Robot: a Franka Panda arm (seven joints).
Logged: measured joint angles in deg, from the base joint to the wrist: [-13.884, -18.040, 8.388, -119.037, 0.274, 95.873, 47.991]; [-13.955, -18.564, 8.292, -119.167, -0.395, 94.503, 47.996]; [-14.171, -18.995, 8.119, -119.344, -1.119, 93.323, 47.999]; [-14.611, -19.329, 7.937, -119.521, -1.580, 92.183, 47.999]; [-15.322, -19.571, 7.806, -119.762, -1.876, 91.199, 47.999]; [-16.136, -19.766, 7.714, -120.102, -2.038, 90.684, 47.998]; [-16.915, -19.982, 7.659, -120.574, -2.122, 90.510, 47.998]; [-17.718, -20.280, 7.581, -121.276, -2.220, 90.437, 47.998]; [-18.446, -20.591, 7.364, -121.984, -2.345, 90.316, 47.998]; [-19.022, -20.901, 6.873, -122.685, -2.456, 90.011, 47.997]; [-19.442, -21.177, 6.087, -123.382, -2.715, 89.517, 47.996]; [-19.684, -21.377, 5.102, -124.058, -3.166, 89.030, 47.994]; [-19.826, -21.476, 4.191, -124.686, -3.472, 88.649, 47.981]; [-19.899, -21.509, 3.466, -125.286, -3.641, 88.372, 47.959]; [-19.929, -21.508, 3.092, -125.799, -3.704, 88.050, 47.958]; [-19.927, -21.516, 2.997, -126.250, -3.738, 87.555, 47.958]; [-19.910, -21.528, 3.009, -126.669, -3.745, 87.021, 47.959]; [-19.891, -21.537, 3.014, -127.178, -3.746, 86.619, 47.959]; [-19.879, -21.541, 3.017, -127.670, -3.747, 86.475, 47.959]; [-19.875, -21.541, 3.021, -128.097, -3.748, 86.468, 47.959]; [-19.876, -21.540, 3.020, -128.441, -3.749, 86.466, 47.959]
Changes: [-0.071, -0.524, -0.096, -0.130, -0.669, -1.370, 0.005]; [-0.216, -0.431, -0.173, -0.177, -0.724, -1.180, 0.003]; [-0.440, -0.334, -0.182, -0.177, -0.461, -1.140, 0.000]; [-0.711, -0.242, -0.131, -0.241, -0.296, -0.984, 0.000]; [-0.814, -0.195, -0.092, -0.340, -0.162, -0.515, -0.001]; [-0.779, -0.216, -0.055, -0.472, -0.084, -0.174, 0.000]; [-0.803, -0.298, -0.078, -0.702, -0.098, -0.073, 0.000]; [-0.728, -0.311, -0.217, -0.708, -0.125, -0.121, 0.000]; [-0.576, -0.310, -0.491, -0.701, -0.111, -0.305, -0.001]; [-0.420, -0.276, -0.786, -0.697, -0.259, -0.494, -0.001]; [-0.242, -0.200, -0.985, -0.676, -0.451, -0.487, -0.002]; [-0.142, -0.099, -0.911, -0.628, -0.306, -0.381, -0.013]; [-0.073, -0.033, -0.725, -0.600, -0.169, -0.277, -0.022]; [-0.030, 0.001, -0.374, -0.513, -0.063, -0.322, -0.001]; [0.002, -0.008, -0.095, -0.451, -0.034, -0.495, 0.000]; [0.017, -0.012, 0.012, -0.419, -0.007, -0.534, 0.001]; [0.019, -0.009, 0.005, -0.509, -0.001, -0.402, 0.000]; [0.012, -0.004, 0.003, -0.492, -0.001, -0.144, 0.000]; [0.004, 0.000, 0.004, -0.427, -0.001, -0.007, 0.000]; [-0.001, 0.001, -0.001, -0.344, -0.001, -0.002, 0.000]
